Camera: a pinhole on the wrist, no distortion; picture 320 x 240 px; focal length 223.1 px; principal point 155.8 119.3 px. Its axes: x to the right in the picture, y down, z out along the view. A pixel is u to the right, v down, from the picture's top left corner.
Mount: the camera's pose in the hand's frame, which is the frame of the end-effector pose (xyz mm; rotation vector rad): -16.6 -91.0 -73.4 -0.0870 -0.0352 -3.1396
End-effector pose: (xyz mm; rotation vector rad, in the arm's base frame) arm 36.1 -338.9 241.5 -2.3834 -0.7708 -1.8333
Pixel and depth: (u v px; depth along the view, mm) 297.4 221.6 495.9
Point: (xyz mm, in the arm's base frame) 256.4 -35.6 -251.5
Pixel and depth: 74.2 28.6 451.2
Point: 434.9 -249.5 317.2
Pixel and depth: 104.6 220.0 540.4
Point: 347.5 142.8 141.7
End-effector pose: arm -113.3 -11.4 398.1 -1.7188 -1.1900 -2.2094
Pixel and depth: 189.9 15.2 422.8
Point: 238.1 104.2 427.5
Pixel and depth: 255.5 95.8 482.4
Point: 271.8 194.4 231.2
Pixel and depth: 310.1 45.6 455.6
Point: 340.5 74.2 193.8
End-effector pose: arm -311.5 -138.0 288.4 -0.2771 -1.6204 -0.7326
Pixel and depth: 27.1 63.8 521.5
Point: -686.9 86.3 591.4
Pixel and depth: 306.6 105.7 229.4
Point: -451.9 -59.0 111.6
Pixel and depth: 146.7 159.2 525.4
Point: -777.9 -7.6 258.2
